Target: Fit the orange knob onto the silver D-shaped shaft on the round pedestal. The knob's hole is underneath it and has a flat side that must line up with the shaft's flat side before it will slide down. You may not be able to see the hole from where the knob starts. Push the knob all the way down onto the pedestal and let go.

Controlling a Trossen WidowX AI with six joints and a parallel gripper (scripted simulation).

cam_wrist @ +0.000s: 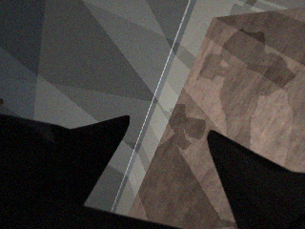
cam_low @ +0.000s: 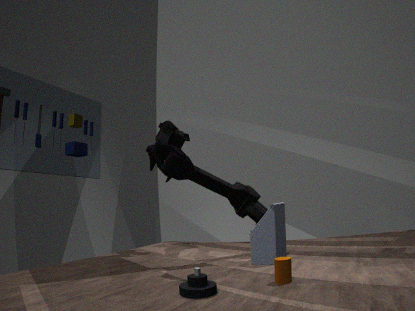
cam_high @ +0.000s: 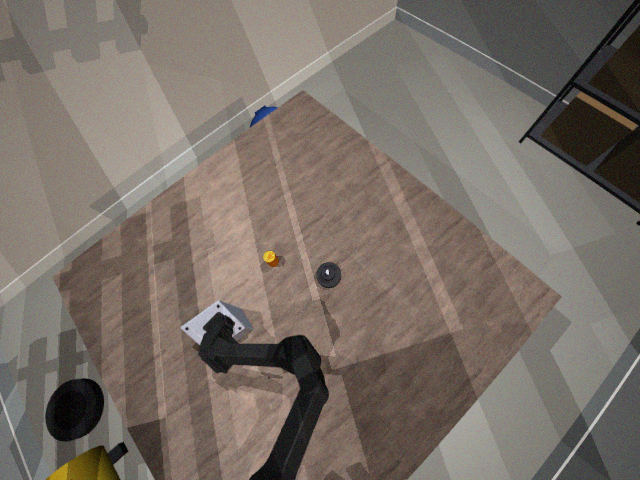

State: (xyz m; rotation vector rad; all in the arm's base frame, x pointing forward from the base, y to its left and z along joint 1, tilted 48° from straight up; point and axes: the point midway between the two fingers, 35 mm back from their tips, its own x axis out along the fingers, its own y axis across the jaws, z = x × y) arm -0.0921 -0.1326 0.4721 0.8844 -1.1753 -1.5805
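The orange knob is 550 mm to the left of my gripper tip, 370 mm ahead of it and 280 mm below it. Also, from my gripper tip: round black pedestal 470 mm ahead, 370 mm to the left, 290 mm below.
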